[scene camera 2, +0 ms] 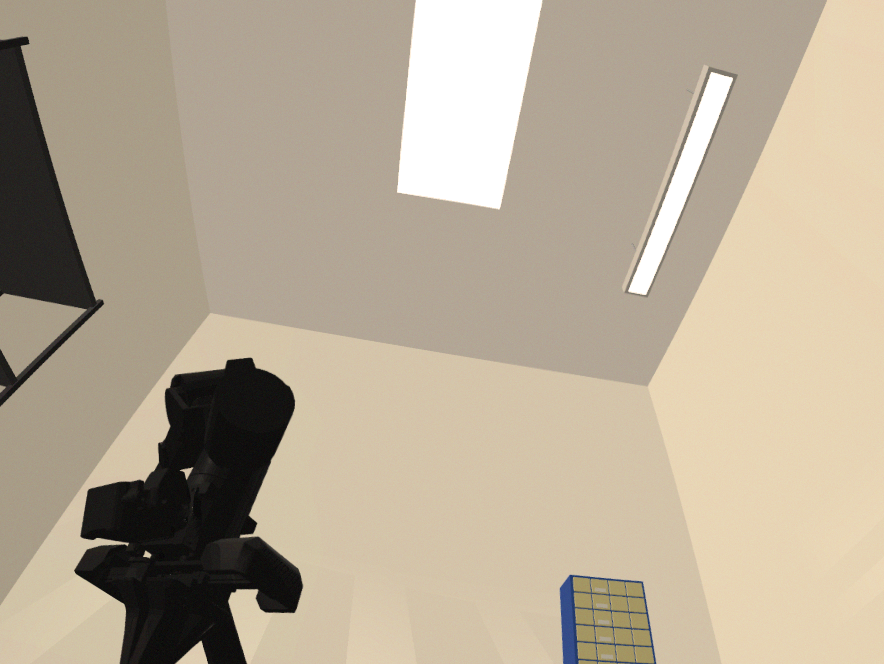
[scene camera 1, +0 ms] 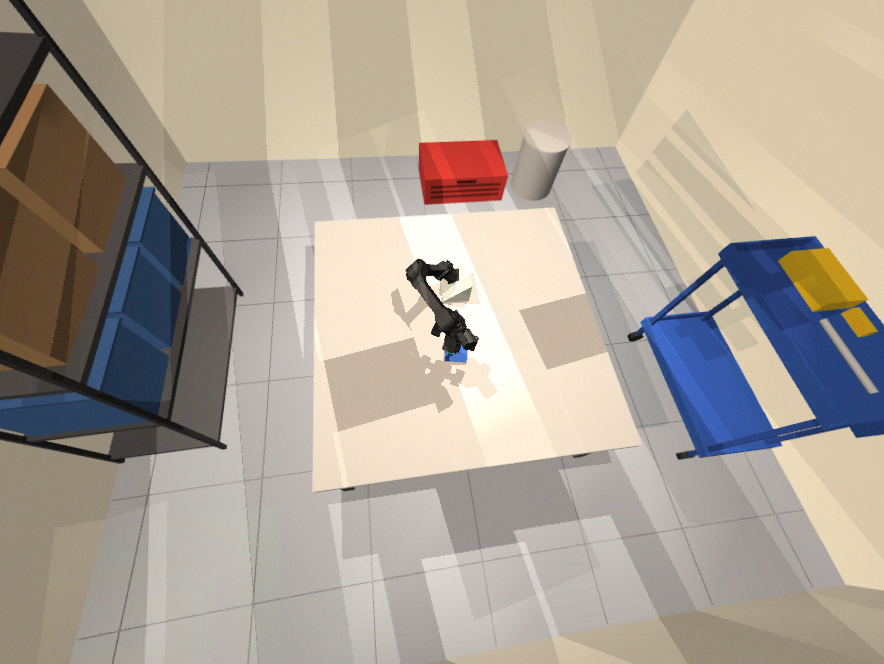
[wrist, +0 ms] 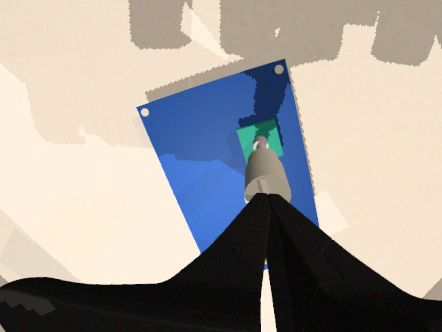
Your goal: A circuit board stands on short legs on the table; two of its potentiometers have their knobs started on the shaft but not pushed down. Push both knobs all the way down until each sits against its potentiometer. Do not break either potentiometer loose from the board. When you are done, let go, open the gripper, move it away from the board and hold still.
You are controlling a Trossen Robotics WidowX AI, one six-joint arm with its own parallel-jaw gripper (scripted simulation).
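Gripper [wrist: 265,204] shut, holds nothing. Potentiometer with knob [wrist: 264,173] also seen.
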